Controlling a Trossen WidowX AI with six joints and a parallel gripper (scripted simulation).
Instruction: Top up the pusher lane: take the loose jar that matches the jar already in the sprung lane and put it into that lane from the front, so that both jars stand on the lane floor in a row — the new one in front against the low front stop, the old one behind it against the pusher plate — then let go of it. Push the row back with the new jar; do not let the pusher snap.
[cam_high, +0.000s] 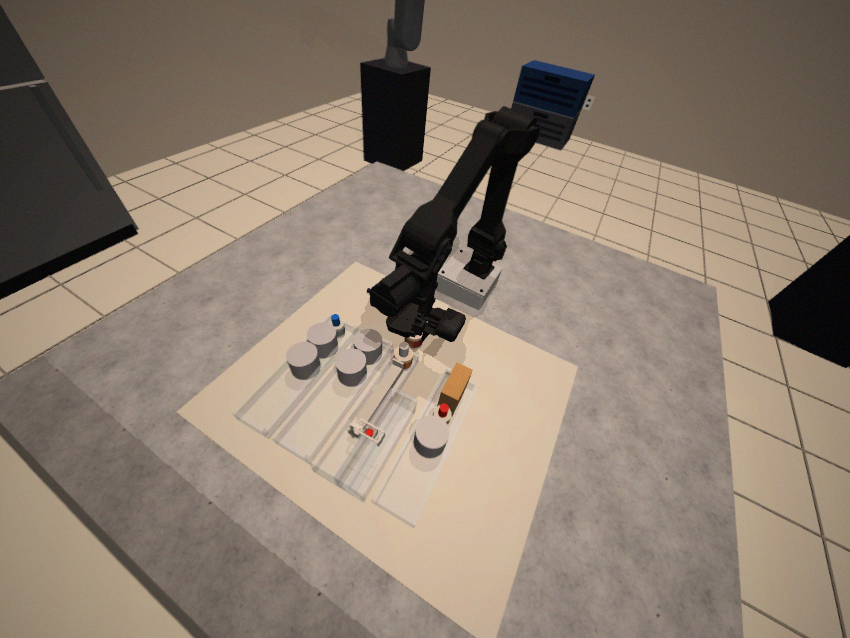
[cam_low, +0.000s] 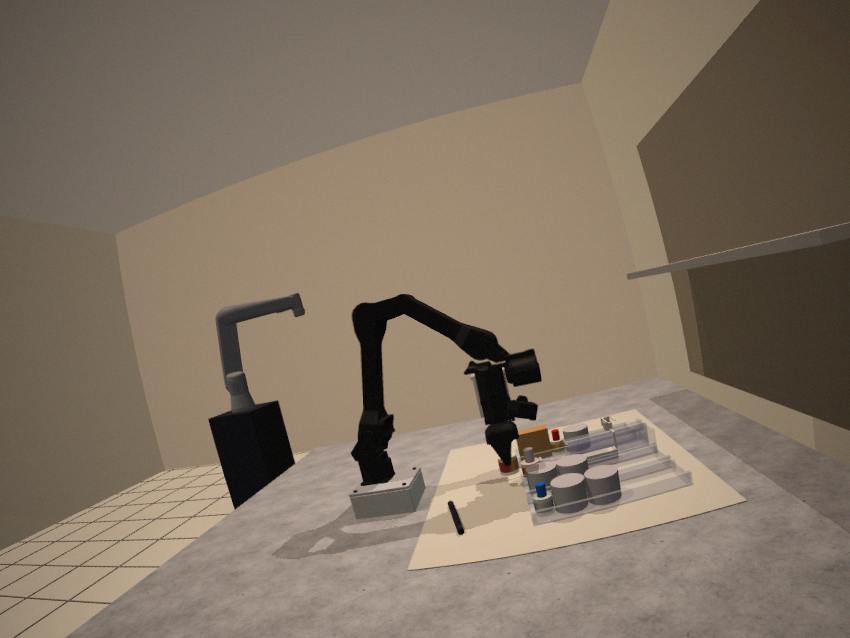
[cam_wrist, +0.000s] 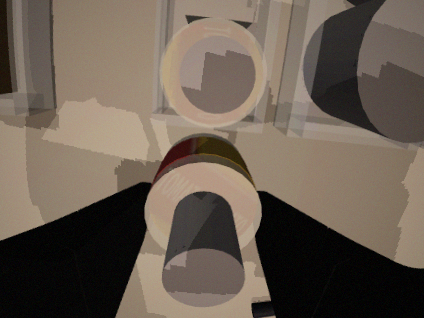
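The brown box lies 50 mm ahead of my gripper tip, 130 mm to the left of it and 10 mm below it. Also, from my gripper tip: clear sprung lane (190 mm ahead, 50 mm to the left, 30 mm below); white pusher plate (150 mm ahead, 50 mm to the left); black pen (100 mm behind, 130 mm to the right, 50 mm below).
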